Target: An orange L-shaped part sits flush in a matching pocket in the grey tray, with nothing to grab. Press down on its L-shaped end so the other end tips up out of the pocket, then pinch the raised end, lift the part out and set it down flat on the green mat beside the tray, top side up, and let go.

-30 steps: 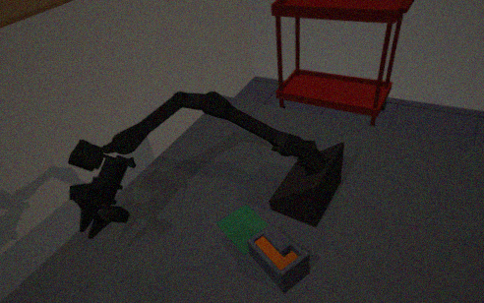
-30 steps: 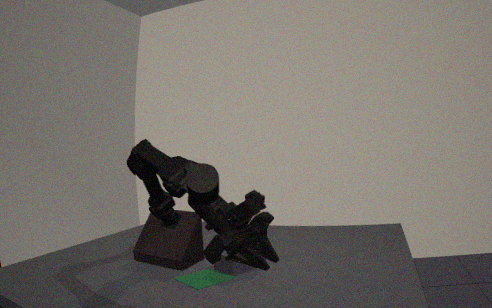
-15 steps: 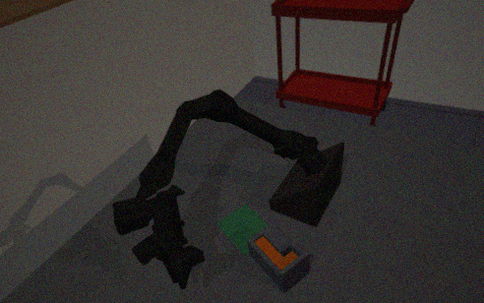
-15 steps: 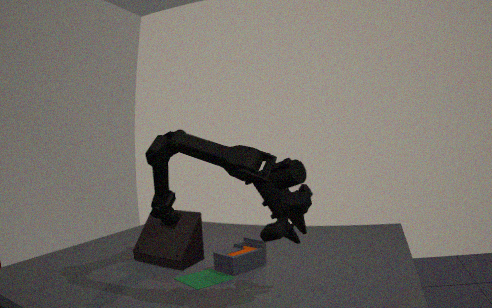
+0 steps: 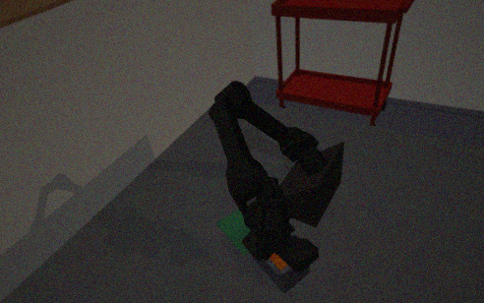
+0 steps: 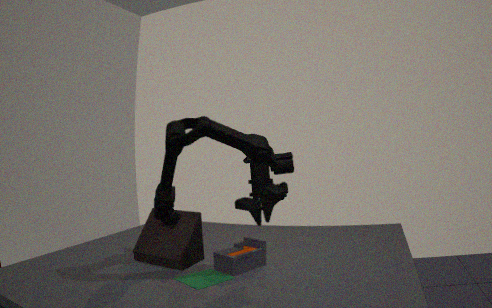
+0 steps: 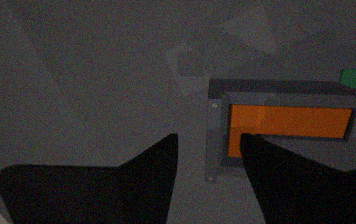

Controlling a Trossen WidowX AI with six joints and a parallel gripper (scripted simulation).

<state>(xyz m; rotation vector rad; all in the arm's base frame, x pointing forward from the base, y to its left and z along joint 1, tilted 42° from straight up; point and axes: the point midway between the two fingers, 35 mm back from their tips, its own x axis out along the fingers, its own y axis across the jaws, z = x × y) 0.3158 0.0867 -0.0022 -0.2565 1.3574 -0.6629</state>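
The orange L-shaped part lies 50 mm behind my gripper tip, 50 mm to the right of it and 100 mm below it. Round my gripper tip: green mat (110 mm behind, 210 mm to the right, 160 mm below).
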